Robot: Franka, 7 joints.
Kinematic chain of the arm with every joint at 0, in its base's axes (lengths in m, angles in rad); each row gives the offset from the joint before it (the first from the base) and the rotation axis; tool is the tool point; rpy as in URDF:
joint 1: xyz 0 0 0.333 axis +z
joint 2: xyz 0 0 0 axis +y
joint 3: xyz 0 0 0.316 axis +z
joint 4: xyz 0.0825 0 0 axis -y
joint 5: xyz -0.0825 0 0.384 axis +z
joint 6: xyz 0 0 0 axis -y
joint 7: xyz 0.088 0 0 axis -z
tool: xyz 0 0 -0.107 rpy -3.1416 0 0
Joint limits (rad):
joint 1: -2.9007..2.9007
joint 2: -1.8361..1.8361
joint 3: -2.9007..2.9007
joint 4: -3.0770..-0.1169
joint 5: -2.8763..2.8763
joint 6: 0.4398..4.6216
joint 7: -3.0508..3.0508
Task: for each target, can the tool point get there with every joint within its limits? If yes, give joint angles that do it. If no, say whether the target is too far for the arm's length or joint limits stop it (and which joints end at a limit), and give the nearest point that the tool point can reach.
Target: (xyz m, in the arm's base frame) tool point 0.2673 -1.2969 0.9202
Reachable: no: too far | nearest point 0.1583 -0.7681 0.6808 | short by 0.591 m
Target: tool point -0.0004 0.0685 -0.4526
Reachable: no: joint limits stop it (at a limit: joint 2) | nearest point -0.0006 0.1102 -0.3318 | short by 0.128 m
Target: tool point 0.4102 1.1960 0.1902
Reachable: no: too far | nearest point 0.2766 0.8064 0.2367 | short by 0.415 m
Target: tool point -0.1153 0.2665 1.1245
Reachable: yes | joints 1.0465 0.1373 1.5130 -0.6077 0.6029 3.1346 2.0826
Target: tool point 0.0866 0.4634 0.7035
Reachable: yes | joints 0.4113 -0.3635 0.6003 -1.7794 1.1241 1.4133 0.8089
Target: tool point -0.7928 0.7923 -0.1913
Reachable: no: too far | nearest point -0.5497 0.5493 -0.0305 | short by 0.380 m
